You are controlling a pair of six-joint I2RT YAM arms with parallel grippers.
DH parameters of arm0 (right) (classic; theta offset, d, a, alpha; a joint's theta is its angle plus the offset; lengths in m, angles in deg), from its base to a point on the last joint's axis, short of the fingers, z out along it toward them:
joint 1: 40.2 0.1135 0.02 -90
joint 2: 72.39 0 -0.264 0
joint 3: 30.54 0 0.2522 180
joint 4: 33.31 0 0.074 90
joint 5: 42.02 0 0 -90
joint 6: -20.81 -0.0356 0 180
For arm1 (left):
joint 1: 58.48 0.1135 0.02 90
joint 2: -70.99 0 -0.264 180
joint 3: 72.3 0 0.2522 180
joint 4: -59.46 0 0.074 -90
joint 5: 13.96 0 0 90
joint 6: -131.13 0.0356 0 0
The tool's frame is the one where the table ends.
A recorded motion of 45 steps. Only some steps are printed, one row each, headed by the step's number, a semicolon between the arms.
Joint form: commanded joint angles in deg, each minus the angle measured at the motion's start. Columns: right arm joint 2, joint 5, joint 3, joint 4, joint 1, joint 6; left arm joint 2, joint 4, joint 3, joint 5, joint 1, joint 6.
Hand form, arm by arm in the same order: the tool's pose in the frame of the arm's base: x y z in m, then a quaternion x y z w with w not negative. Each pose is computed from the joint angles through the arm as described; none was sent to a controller.
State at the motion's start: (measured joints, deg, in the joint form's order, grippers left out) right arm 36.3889 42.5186 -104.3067 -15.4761 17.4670 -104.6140; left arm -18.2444 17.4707 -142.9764 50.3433 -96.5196 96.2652
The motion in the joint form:
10: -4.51 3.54 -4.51 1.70 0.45 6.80; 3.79 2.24 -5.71 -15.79 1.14 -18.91
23: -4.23 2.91 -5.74 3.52 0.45 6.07; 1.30 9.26 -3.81 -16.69 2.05 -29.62
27: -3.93 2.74 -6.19 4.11 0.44 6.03; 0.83 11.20 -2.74 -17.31 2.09 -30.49
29: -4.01 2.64 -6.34 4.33 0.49 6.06; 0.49 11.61 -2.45 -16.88 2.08 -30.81
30: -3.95 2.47 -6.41 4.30 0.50 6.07; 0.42 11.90 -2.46 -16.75 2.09 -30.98
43: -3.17 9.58 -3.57 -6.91 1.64 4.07; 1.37 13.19 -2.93 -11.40 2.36 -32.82
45: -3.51 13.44 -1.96 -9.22 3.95 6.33; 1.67 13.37 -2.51 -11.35 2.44 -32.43
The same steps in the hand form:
10: 0.2212 0.3578 0.2465 -0.20062 0.71830 0.46648 0.47559; 0.2373 -0.2076 0.2612 0.62155 0.62891 -0.33347 0.32702
23: 0.2227 0.3610 0.2552 -0.19590 0.70268 0.48448 0.48286; 0.2490 -0.2105 0.2463 0.55824 0.67440 -0.36576 0.31586
27: 0.2236 0.3624 0.2569 -0.19558 0.69817 0.48854 0.48543; 0.2497 -0.2111 0.2405 0.55398 0.67463 -0.37244 0.31506
29: 0.2232 0.3628 0.2588 -0.19603 0.69523 0.49099 0.48699; 0.2503 -0.2114 0.2375 0.55143 0.67879 -0.37027 0.31315
30: 0.2232 0.3631 0.2587 -0.19717 0.69503 0.49166 0.48614; 0.2509 -0.2116 0.2374 0.55045 0.67924 -0.36965 0.31464
43: 0.2154 0.3579 0.2157 -0.17380 0.78645 0.40066 0.43677; 0.2551 -0.2096 0.2453 0.53238 0.69918 -0.33374 0.34108
45: 0.1997 0.3592 0.2048 -0.19225 0.79994 0.36210 0.43819; 0.2542 -0.2084 0.2448 0.53422 0.69768 -0.33195 0.34301

